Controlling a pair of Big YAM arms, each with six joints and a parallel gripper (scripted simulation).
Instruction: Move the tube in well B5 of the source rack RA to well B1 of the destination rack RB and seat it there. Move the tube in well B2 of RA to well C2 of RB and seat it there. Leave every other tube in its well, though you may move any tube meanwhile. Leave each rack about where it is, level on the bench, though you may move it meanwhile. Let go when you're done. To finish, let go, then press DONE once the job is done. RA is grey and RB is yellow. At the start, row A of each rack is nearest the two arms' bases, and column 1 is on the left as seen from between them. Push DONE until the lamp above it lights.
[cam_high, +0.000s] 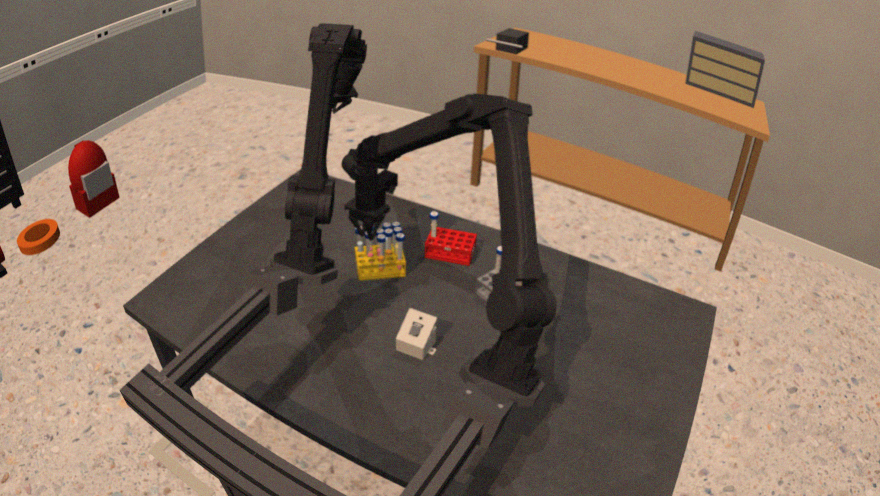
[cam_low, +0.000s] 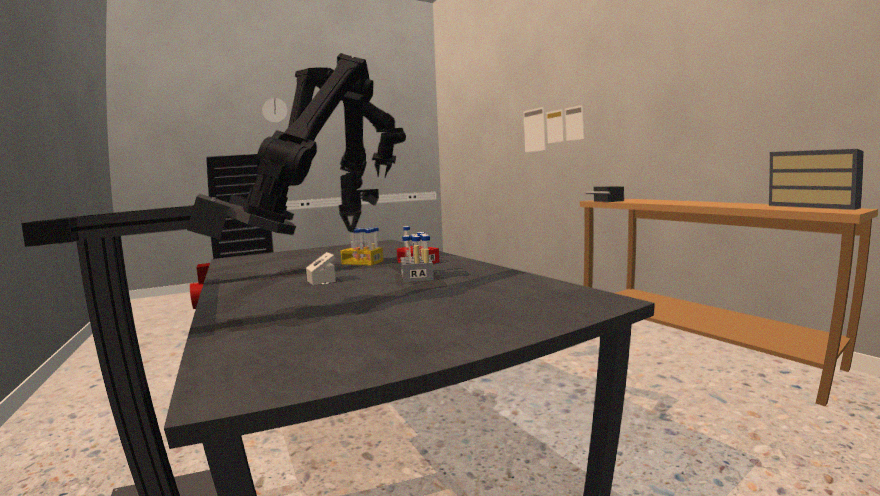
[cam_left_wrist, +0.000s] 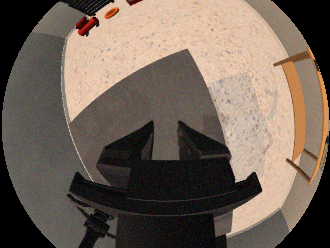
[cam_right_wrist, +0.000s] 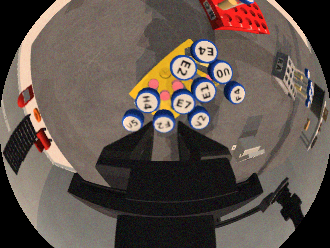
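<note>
My right gripper is now 21 cm short of the red rack, 12 cm to the left of it and 10 cm above it.
</note>
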